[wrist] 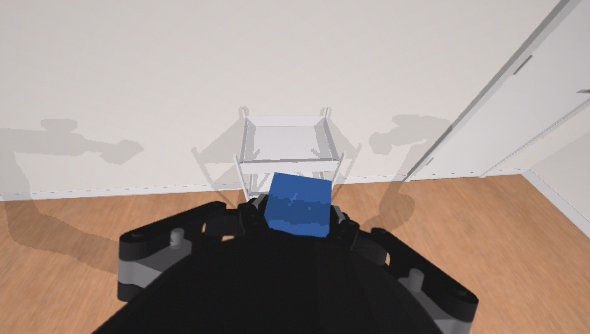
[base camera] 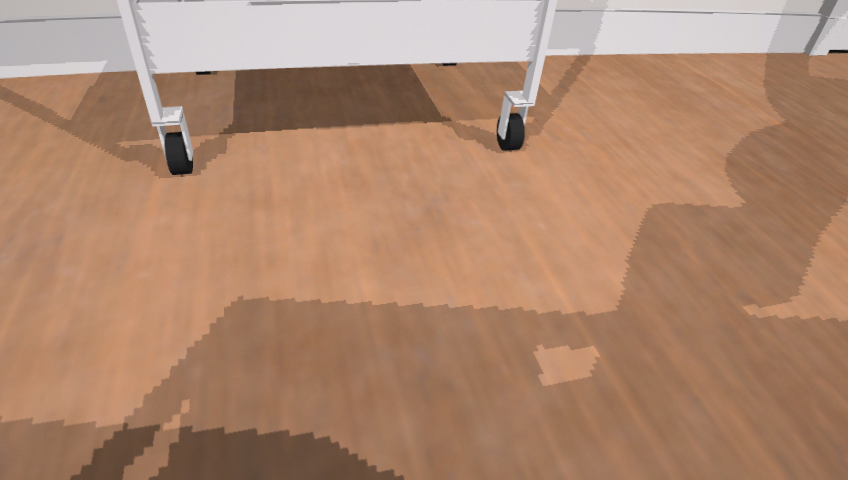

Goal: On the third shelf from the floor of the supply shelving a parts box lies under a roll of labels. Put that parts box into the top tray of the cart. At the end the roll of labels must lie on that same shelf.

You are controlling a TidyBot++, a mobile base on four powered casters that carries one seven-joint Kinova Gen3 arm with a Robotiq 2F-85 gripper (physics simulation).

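Places are measured from the arm's base along level axes (x ahead, y left, z up), in millimetres.
Where they show: gripper, fingertip midpoint: (wrist: 297, 209).
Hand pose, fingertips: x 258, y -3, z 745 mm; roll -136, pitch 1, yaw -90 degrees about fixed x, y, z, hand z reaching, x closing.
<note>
After its pixels a point has its place.
A blue parts box (wrist: 299, 205) {x 260, y -4, z 750 mm} is held between the fingers of my gripper (wrist: 297, 209) {x 258, y -3, z 745 mm}, which is shut on it. The white cart (base camera: 339, 36) {x 662, y 68, z -234 mm} (wrist: 290, 167) {x 665, y 52, z 300 mm} stands ahead, against the wall. In the wrist view its top tray (wrist: 287, 142) {x 854, y 97, z 265 mm} shows just beyond the box, with raised rims and no object seen in it. The box appears in front of the cart's near side, not over the tray. In the base camera view the cart's lowest tray and its near casters show. The supply shelving and the roll of labels do not show in either view.
A pale wall (wrist: 150, 60) {x 877, y 678, z 588 mm} rises behind the cart. A white door (wrist: 515, 100) {x 1332, y -1206, z 432 mm} is at the right in the wrist view. Near casters (base camera: 179, 153) {x 612, y 250, z -360 mm} (base camera: 510, 132) {x 706, y -146, z -361 mm} stand on the wooden floor (base camera: 386, 237) {x 524, y 8, z -397 mm}. Shadows of the arm fall on the wall and floor.
</note>
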